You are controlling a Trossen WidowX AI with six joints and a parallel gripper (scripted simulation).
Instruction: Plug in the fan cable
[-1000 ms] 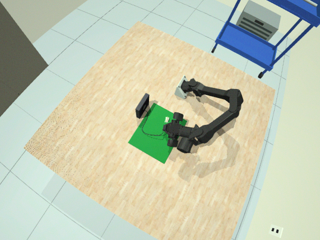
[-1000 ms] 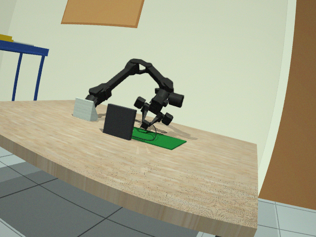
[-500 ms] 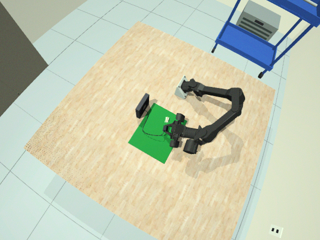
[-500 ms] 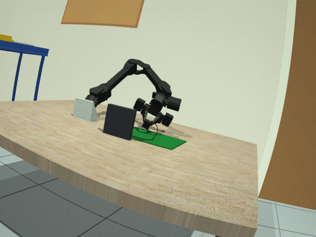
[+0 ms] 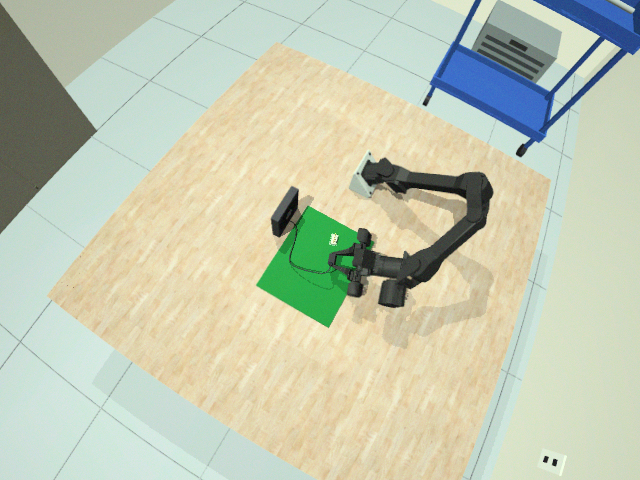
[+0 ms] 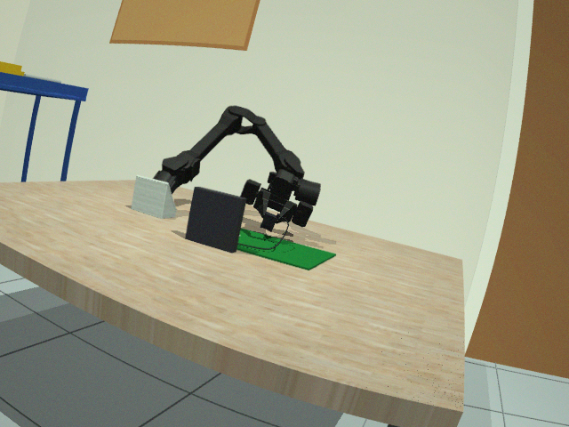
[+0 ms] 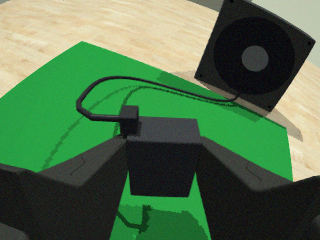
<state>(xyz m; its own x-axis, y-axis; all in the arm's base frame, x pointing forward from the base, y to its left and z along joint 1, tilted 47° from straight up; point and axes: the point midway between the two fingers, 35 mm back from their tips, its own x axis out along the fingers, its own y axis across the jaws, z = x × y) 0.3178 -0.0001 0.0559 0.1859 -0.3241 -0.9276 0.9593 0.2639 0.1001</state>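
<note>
The green board is 7 cm below my gripper tip, 3 cm to the right of it and 1 cm ahead of it. Round my gripper tip: dark fan plug (1 cm below); white four-pin header (8 cm behind, 6 cm below, 2 cm to the right); black fan (18 cm to the right, 7 cm behind).
</note>
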